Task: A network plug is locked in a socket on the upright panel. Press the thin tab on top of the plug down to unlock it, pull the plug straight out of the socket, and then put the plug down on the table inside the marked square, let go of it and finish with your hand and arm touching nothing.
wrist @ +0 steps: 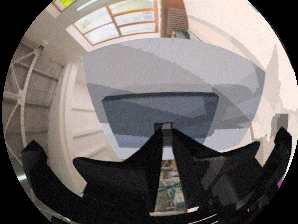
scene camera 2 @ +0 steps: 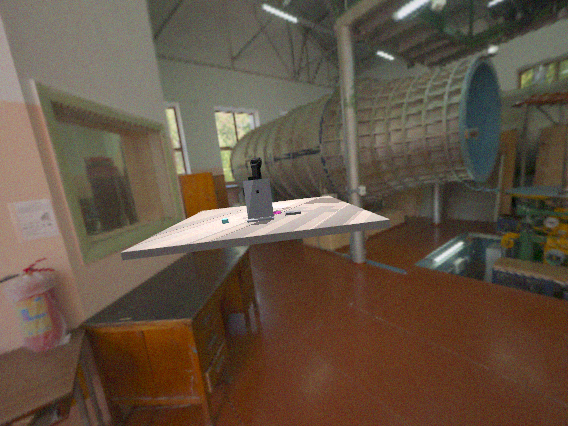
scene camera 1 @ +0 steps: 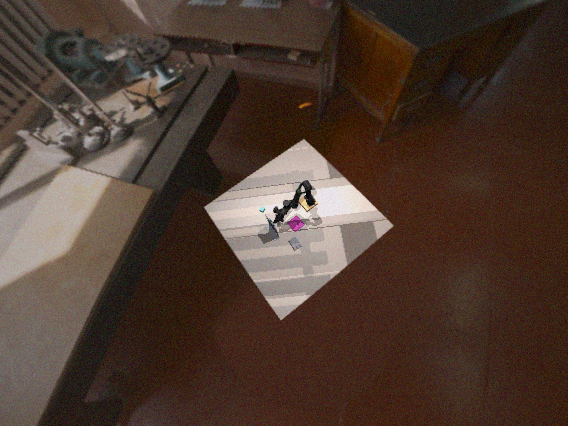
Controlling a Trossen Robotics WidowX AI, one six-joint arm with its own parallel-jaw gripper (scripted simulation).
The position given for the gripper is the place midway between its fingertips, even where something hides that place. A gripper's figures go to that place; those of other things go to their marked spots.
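Labels:
The gripper (wrist: pixel 166 133) is 0.10 m from the lens, and a grey upright panel (wrist: pixel 211 94) is likewise 0.10 m from the lens.

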